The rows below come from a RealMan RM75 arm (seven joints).
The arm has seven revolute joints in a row. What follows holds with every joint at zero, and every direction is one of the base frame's.
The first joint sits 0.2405 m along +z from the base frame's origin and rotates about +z.
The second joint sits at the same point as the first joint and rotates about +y.
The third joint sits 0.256 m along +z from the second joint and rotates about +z.
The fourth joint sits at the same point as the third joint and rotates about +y.
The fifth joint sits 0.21 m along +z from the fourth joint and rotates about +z.
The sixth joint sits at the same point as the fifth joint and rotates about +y.
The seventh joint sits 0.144 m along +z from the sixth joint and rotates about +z.
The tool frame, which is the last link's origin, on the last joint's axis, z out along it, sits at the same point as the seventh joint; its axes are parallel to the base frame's.
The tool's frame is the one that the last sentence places.
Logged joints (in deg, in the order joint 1, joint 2, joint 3, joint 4, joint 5, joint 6, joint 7), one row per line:
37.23, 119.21, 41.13, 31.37, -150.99, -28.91, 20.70
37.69, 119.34, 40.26, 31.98, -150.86, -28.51, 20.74
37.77, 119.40, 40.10, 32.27, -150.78, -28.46, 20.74
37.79, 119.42, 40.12, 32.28, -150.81, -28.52, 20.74
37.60, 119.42, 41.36, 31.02, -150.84, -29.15, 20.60
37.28, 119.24, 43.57, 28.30, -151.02, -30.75, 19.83
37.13, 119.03, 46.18, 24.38, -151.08, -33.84, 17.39
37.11, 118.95, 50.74, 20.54, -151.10, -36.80, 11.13
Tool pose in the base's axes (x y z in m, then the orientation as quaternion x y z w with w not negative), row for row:
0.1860, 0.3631, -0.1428, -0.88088, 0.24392, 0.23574, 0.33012
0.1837, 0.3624, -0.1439, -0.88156, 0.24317, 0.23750, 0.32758
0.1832, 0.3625, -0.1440, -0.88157, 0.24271, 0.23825, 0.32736
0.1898, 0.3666, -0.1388, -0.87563, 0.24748, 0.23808, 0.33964
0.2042, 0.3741, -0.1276, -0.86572, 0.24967, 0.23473, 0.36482
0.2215, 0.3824, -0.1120, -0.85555, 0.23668, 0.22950, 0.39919
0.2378, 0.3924, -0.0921, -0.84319, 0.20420, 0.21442, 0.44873
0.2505, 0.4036, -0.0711, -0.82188, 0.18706, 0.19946, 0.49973
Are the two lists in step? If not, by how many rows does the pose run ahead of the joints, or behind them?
The pose runs 1 row ahead of the joints: the pose in row i belongs to the joints in row i + 1.
